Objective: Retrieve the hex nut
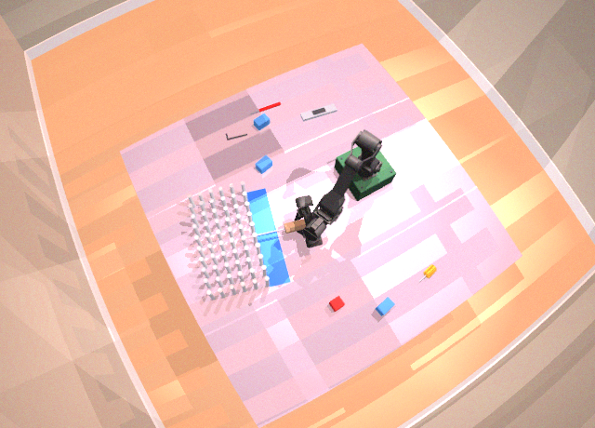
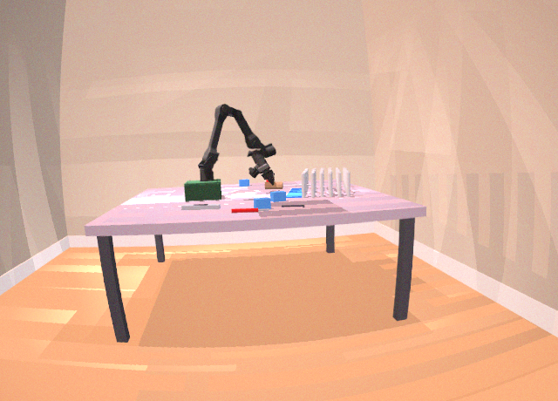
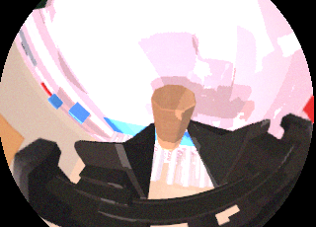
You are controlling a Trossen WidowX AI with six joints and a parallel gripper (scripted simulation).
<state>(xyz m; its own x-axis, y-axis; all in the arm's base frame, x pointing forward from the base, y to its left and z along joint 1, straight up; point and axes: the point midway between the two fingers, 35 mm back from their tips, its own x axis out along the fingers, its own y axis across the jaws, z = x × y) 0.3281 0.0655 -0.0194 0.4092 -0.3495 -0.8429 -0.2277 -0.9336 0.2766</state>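
The blue taped strip lies 11 cm ahead of my gripper tip, 4 cm below it and 3 cm to the right of it. The rest, counted from my gripper tip: red block (33 cm to the left, 2 cm below, 1 cm ahead); then hook tool (10 cm ahead, 2 cm to the right); then black hex key (49 cm to the right, 4 cm ahead, 3 cm below).
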